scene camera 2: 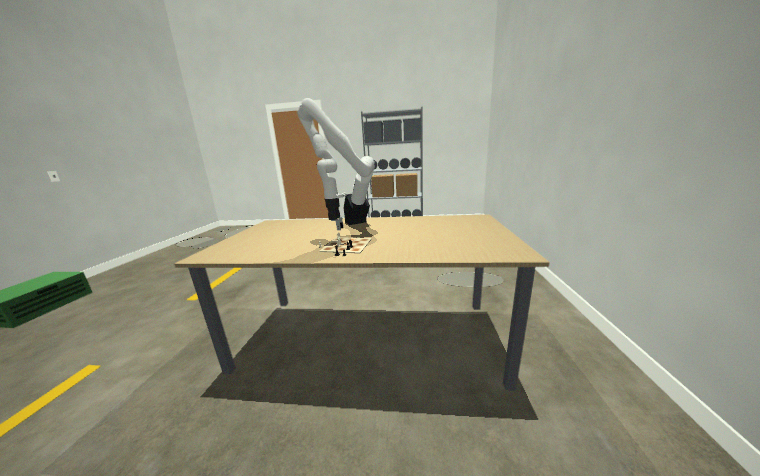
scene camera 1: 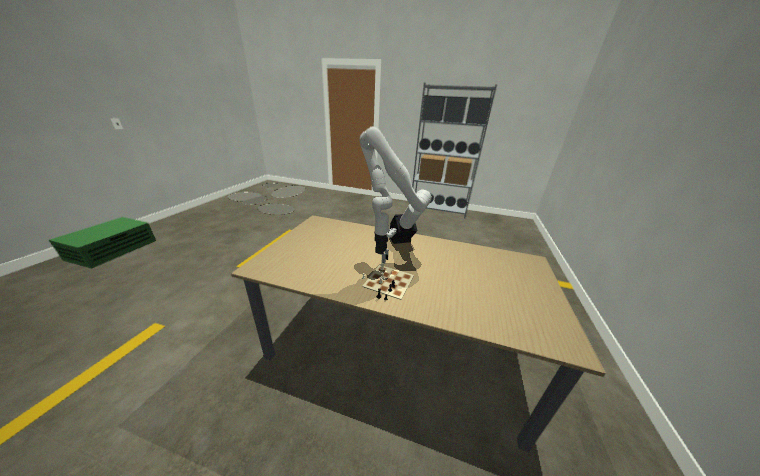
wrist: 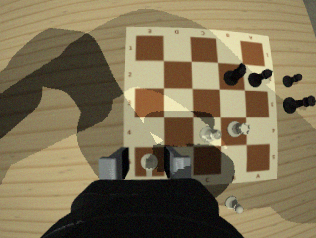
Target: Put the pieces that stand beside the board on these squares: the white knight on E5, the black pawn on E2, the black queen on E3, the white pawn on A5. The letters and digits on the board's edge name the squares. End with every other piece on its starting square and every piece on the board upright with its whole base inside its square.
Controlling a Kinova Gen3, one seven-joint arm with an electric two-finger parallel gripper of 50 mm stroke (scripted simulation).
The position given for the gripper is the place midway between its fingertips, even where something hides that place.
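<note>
The gripper (wrist: 146, 158) is visible. A small chessboard (scene camera 1: 402, 280) is visible too, and the chessboard also appears in the wrist view (wrist: 174, 85).
</note>
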